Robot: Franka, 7 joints.
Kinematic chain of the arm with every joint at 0, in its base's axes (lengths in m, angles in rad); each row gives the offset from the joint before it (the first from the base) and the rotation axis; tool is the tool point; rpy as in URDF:
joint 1: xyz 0 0 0.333 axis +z
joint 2: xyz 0 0 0 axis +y
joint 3: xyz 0 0 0.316 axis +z
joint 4: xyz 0.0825 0 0 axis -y
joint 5: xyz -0.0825 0 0.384 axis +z
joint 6: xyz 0 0 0 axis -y
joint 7: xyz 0.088 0 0 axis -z
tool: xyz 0 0 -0.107 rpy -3.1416 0 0
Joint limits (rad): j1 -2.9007..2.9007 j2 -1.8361..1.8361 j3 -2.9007..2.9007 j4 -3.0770..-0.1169 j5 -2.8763..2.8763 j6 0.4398..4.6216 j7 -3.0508..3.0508
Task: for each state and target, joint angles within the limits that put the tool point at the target. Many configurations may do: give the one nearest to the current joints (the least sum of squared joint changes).
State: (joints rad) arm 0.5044 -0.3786 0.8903 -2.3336 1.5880 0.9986 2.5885
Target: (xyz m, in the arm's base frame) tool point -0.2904 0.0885 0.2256
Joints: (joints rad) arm 0.9303 -0.4708 1.5887 -2.7996 1.4880 1.0935 2.5885
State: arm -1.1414 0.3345 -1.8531 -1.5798 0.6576 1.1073 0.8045
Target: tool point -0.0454 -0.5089 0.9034
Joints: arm -0.6984 0.4646 -1.7607 -0.8009 0.8316 1.4767 0.8045
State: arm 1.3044 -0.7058 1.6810 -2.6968 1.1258 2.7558 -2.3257
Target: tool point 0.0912 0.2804 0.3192
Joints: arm 0.5897 -0.8504 1.1560 -3.0678 1.2003 2.9098 -2.3257
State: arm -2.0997 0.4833 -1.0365 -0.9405 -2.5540 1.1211 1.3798
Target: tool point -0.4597 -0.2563 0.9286
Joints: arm -2.0599 0.5117 -1.0191 -0.8899 -2.5844 1.2003 1.3798
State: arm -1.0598 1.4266 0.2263 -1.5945 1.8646 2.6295 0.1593
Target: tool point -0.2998 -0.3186 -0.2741
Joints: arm -1.6687 1.7809 -0.4232 -1.4248 1.8324 2.6752 0.1593
